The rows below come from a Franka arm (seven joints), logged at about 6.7 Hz.
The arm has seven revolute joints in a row. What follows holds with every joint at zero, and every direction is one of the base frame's.
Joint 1 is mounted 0.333 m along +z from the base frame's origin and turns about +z.
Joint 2 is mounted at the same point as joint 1 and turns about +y.
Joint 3 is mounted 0.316 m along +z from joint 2 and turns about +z.
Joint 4 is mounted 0.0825 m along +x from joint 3 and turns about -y.
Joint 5 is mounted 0.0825 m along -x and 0.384 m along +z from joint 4 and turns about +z.
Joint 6 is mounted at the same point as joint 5 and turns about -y.
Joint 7 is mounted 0.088 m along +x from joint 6 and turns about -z.
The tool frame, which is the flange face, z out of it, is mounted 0.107 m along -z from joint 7; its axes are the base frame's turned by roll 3.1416, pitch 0 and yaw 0 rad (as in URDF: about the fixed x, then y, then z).
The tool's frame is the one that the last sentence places.
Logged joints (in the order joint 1, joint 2, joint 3, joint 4, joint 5, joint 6, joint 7), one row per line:
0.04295 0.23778 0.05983 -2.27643 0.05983 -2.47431 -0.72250
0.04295 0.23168 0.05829 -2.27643 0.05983 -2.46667 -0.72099
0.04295 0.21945 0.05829 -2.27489 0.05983 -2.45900 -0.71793
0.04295 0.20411 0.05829 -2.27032 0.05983 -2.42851 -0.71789
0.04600 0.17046 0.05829 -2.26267 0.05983 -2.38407 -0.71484
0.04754 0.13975 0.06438 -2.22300 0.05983 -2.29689 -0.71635
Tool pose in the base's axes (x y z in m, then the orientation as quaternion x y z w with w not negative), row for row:
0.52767 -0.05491 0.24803 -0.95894 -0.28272 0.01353 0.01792
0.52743 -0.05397 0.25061 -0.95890 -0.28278 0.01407 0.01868
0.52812 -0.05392 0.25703 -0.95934 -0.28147 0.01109 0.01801
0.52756 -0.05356 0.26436 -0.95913 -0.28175 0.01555 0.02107
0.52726 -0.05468 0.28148 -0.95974 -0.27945 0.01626 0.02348
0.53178 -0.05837 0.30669 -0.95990 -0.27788 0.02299 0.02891
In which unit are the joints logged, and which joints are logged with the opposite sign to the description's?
The joints are logged in radians. Opposite sign: joint 1, joint 3, joint 6.
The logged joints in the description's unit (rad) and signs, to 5 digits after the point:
-0.04295 0.23778 -0.05983 -2.27643 0.05983 2.47431 -0.72250
-0.04295 0.23168 -0.05829 -2.27643 0.05983 2.46667 -0.72099
-0.04295 0.21945 -0.05829 -2.27489 0.05983 2.45900 -0.71793
-0.04295 0.20411 -0.05829 -2.27032 0.05983 2.42851 -0.71789
-0.04600 0.17046 -0.05829 -2.26267 0.05983 2.38407 -0.71484
-0.04754 0.13975 -0.06438 -2.22300 0.05983 2.29689 -0.71635

